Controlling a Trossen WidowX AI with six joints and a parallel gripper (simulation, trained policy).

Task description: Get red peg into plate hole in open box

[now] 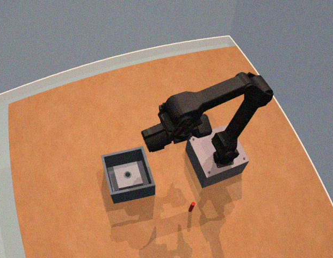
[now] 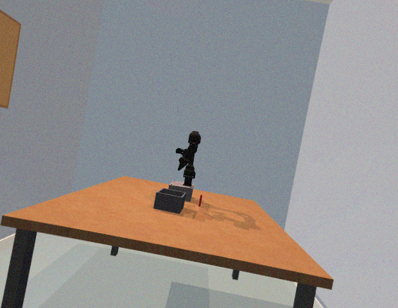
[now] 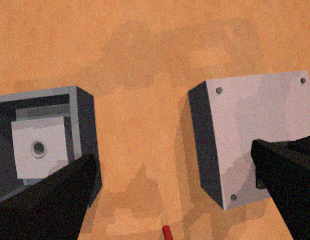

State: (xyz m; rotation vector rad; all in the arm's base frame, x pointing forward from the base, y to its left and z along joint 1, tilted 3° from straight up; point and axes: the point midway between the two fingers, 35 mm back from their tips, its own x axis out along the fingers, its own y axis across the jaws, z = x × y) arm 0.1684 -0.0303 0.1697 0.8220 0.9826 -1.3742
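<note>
Now: gripper tip 190 mm above the red peg, 180 mm to the right of it and 20 mm past it. The rest, counted from my gripper tip: grey box (210 mm below, 170 mm ahead, 20 mm to the left); light plate (190 mm below, 170 mm ahead, 20 mm to the left).
</note>
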